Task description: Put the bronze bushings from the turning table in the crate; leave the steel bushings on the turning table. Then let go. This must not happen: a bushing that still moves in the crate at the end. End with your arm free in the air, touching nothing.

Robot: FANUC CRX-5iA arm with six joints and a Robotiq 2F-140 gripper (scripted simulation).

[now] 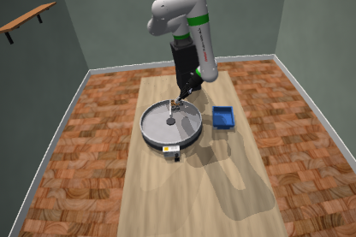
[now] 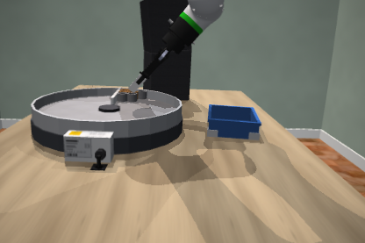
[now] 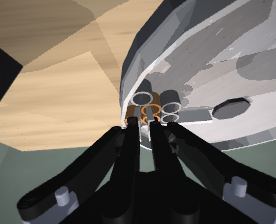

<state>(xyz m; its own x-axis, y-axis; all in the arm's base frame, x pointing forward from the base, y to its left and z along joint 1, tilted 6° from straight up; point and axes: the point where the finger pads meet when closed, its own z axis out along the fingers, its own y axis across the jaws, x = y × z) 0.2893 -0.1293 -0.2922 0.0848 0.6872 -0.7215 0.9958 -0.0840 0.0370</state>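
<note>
The blue crate is 17 cm ahead of my hand, 29 cm to the left of it and 8 cm below it.
</note>
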